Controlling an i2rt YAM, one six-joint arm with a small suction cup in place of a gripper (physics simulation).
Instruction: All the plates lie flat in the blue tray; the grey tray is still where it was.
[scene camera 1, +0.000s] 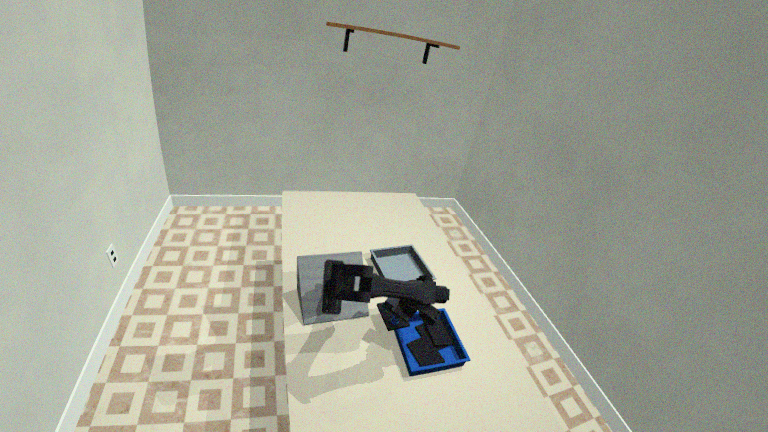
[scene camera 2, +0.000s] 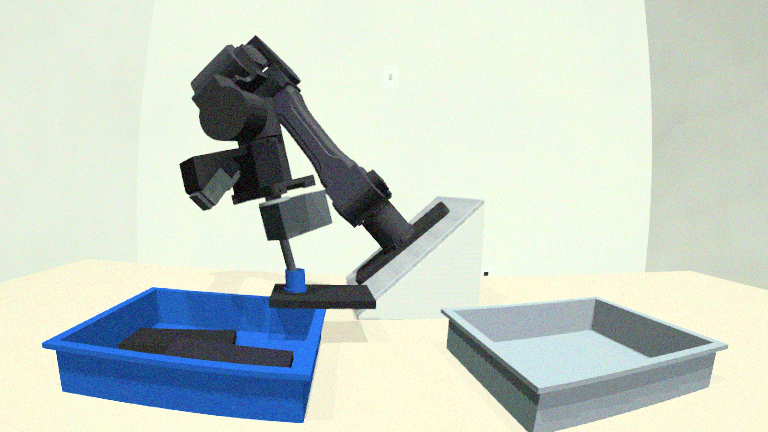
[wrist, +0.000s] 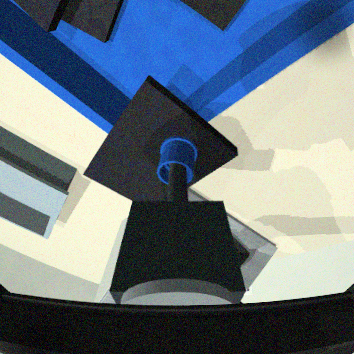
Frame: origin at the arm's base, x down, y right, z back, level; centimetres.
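Where they show: end effector, tool point: (scene camera 1: 393, 321) (scene camera 2: 299, 296) (wrist: 177, 147); arm's base, origin of the base link: (scene camera 2: 403, 244).
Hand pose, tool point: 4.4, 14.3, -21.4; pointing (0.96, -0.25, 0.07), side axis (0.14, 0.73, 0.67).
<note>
Things, the pixels of their centre, and the offset from my tool point, as dx, dy, dz. Level surfaces: height alone.
- square black plate, body centre: (wrist: 149, 161) (scene camera 2: 321, 295) (scene camera 1: 393, 314) -0.3, -2.9, -0.4
- blue tray, body centre: (scene camera 2: 207, 341) (scene camera 1: 428, 340) +2.6, +8.0, -12.0
- grey tray, body centre: (scene camera 2: 574, 348) (scene camera 1: 401, 267) +2.6, -31.7, -11.7
- cream table, its level: dx +5.1
My suction gripper (scene camera 2: 295, 282) (wrist: 177, 160) is on a square black plate (scene camera 1: 387, 317) (scene camera 2: 343, 296) (wrist: 130, 135), with the blue cup against its top. The plate is about level, slightly higher than the near rim of the blue tray (scene camera 1: 440, 367) (scene camera 2: 182, 386) (wrist: 145, 45). It overhangs the tray's corner nearest the arm base and sticks out past the walls. Inside the tray lie more black plates, one (scene camera 1: 425, 351) (wrist: 215, 7) and another (scene camera 1: 441, 333) (wrist: 35, 10), with a third partly under or beside them. The grey tray (scene camera 1: 400, 264) (scene camera 2: 580, 354) (wrist: 30, 185) stands apart and holds no plates.
The arm's base sits on a grey wedge block (scene camera 1: 311, 268) (scene camera 2: 440, 279) behind the trays. The cream table (scene camera 1: 349, 225) carries both trays, with a gap between them. A wooden wall shelf (scene camera 1: 392, 35) hangs far behind.
</note>
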